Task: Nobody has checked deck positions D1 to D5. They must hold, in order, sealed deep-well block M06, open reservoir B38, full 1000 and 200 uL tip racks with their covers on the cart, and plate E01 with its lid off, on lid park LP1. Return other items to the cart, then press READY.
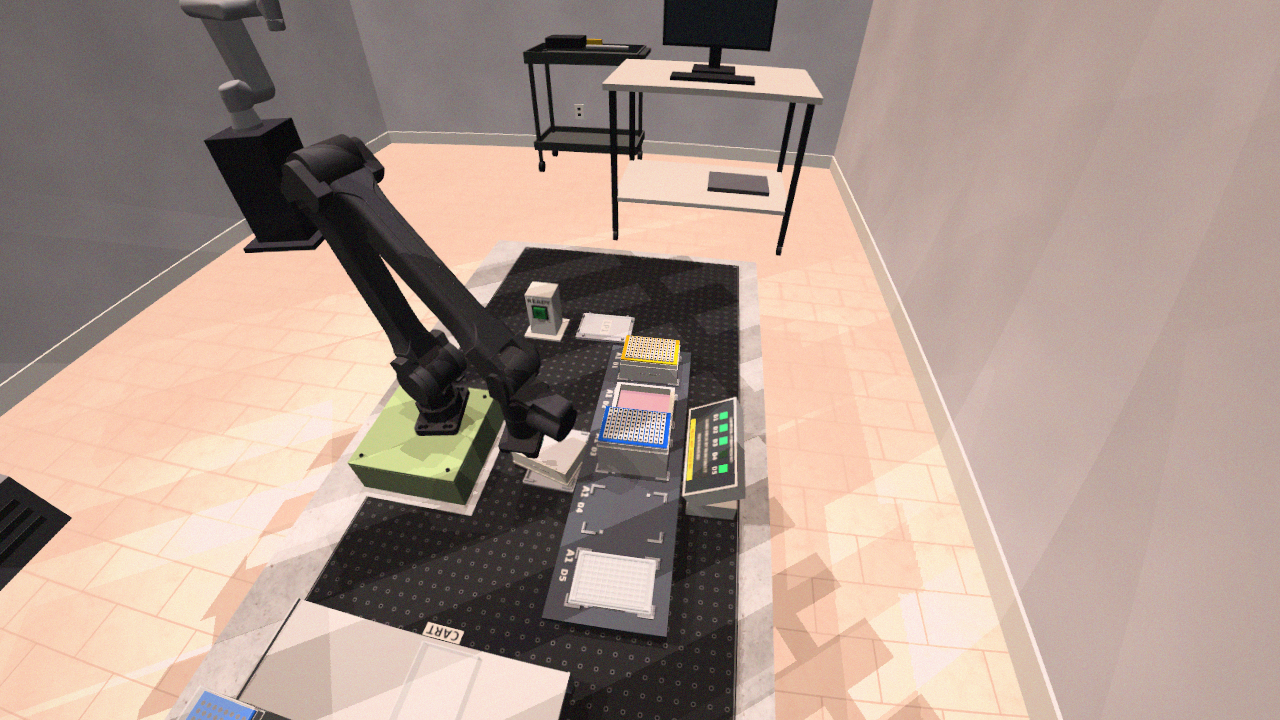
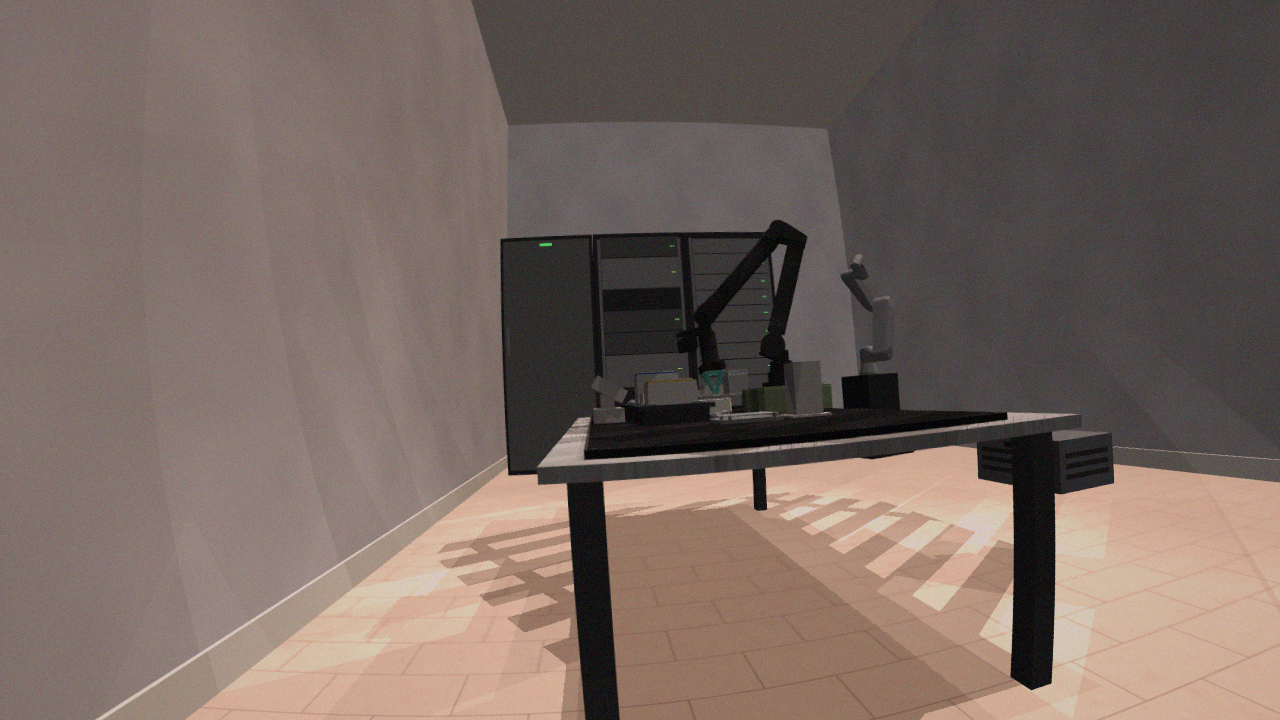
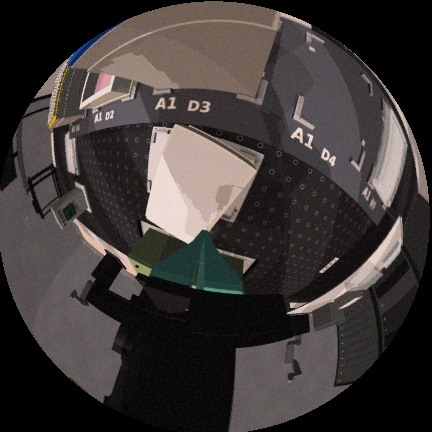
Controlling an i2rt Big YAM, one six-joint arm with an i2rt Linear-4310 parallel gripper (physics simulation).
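Observation:
My gripper is shut and empty, low over the mat beside D3. Just in front of its teal fingertips a white cover lies tilted on a white frame. On the deck strip, a yellow-rimmed tip rack stands at the far end. A pink-filled reservoir is at D2. A blue-rimmed tip rack is at D3. D4 is bare. A white well plate is at D5. The READY button box stands at the back.
A flat white lid lies beyond the yellow rack. A status panel with green lights stands right of the deck. The cart top is at the near end, with a blue item at its corner. My green base is on the left.

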